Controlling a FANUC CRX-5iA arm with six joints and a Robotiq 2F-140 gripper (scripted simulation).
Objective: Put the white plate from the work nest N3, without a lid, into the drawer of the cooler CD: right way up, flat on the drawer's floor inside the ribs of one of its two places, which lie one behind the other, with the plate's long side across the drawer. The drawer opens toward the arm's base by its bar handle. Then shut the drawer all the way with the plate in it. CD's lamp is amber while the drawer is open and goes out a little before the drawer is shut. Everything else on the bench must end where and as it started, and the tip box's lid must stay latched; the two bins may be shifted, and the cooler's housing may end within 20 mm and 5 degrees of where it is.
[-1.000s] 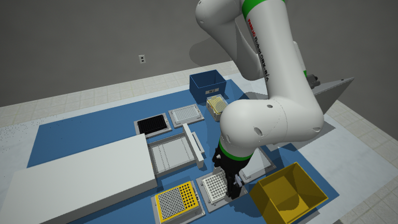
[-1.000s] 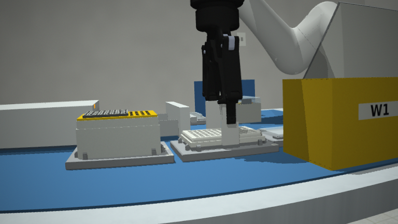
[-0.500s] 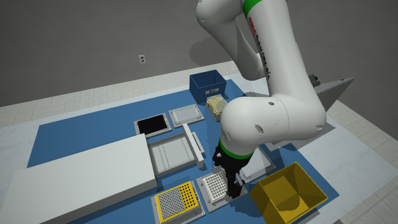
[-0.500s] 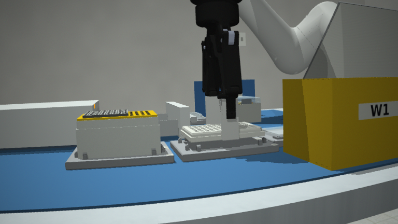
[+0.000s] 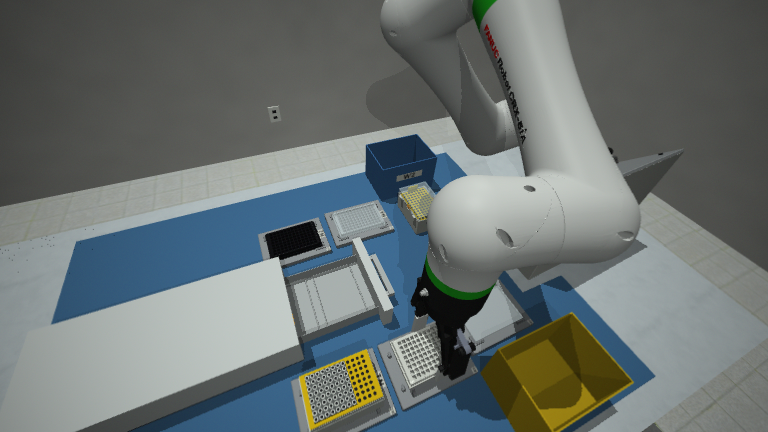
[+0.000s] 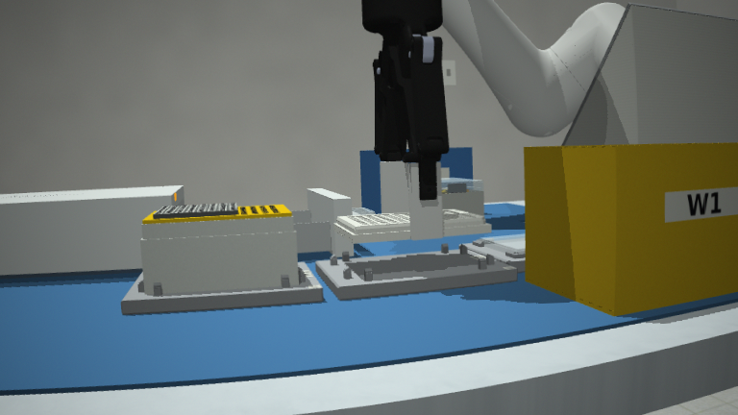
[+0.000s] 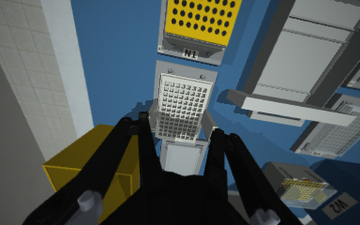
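The drawer lies 140 mm ahead of my hand, 200 mm to the right of it and 40 mm below it. Also, from my hand: clear lid (170 mm behind, 20 mm to the right, 50 mm below); then white plate (20 mm below); then yellow tip box (170 mm ahead, 20 mm to the right, 10 mm below).
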